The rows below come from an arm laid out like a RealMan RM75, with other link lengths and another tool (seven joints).
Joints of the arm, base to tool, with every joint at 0 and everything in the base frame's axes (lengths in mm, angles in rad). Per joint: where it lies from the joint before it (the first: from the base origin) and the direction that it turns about. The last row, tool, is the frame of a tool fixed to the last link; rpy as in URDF.
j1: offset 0 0 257.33 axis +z
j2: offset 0 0 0 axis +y
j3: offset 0 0 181.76 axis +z
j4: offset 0 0 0 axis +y
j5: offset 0 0 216.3 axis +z
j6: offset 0 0 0 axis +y
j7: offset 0 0 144 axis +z
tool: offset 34 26 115 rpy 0 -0.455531 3.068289
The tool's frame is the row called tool.
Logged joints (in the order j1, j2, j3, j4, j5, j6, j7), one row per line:
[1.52 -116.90 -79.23 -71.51 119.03 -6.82 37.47]
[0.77 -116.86 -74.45 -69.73 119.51 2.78 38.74]
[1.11 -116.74 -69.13 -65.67 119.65 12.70 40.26]
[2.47 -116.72 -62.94 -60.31 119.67 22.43 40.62]
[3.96 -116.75 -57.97 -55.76 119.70 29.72 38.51]
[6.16 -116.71 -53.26 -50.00 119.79 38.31 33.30]
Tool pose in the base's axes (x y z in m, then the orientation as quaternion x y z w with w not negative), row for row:
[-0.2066 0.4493 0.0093 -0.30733 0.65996 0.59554 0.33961]
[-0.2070 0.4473 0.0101 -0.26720 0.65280 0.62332 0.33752]
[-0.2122 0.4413 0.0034 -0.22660 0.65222 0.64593 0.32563]
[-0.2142 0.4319 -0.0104 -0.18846 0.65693 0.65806 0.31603]
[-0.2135 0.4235 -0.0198 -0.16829 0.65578 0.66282 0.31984]
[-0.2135 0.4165 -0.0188 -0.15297 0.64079 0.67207 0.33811]
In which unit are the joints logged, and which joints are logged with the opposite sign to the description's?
The joints are logged in degrees. Opposite sign: j1.
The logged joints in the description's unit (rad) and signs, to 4 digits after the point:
[-0.0265 -2.0403 -1.3828 -1.2481 2.0775 -0.1190 0.6540]
[-0.0134 -2.0396 -1.2994 -1.2170 2.0858 0.0485 0.6761]
[-0.0194 -2.0375 -1.2065 -1.1462 2.0883 0.2217 0.7027]
[-0.0431 -2.0371 -1.0985 -1.0526 2.0886 0.3915 0.7090]
[-0.0691 -2.0377 -1.0118 -0.9732 2.0892 0.5187 0.6721]
[-0.1075 -2.0370 -0.9296 -0.8727 2.0907 0.6686 0.5812]

